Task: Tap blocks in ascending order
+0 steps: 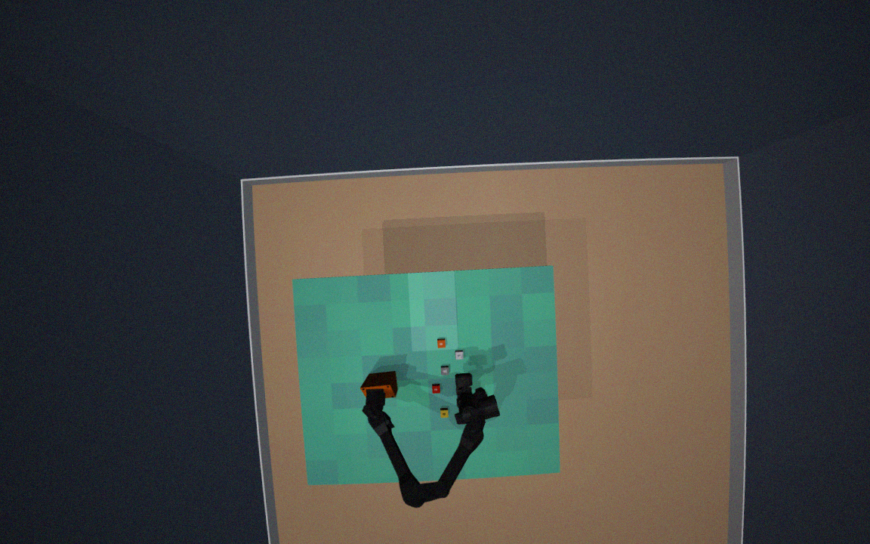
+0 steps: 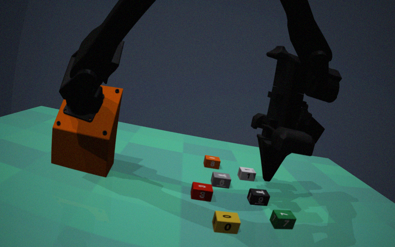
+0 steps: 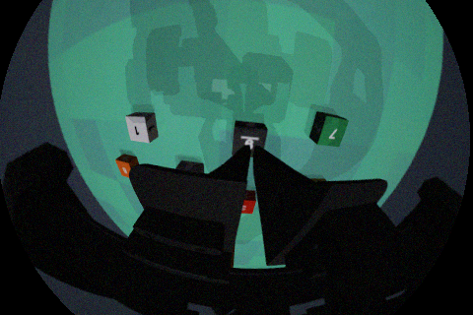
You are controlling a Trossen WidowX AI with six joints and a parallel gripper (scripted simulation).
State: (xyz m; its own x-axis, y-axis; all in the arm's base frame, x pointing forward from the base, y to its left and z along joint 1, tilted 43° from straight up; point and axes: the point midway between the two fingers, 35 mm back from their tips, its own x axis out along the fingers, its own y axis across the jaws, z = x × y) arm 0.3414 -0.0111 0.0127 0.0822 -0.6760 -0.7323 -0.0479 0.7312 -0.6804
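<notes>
Now: gripper tip 30 mm above the black block. Round my gripper tip: light grey block (10 mm behind, 130 mm to the left, 30 mm below); then red block (110 mm behind, 10 mm to the right, 30 mm below); then green block (20 mm ahead, 90 mm to the right, 30 mm below).
</notes>
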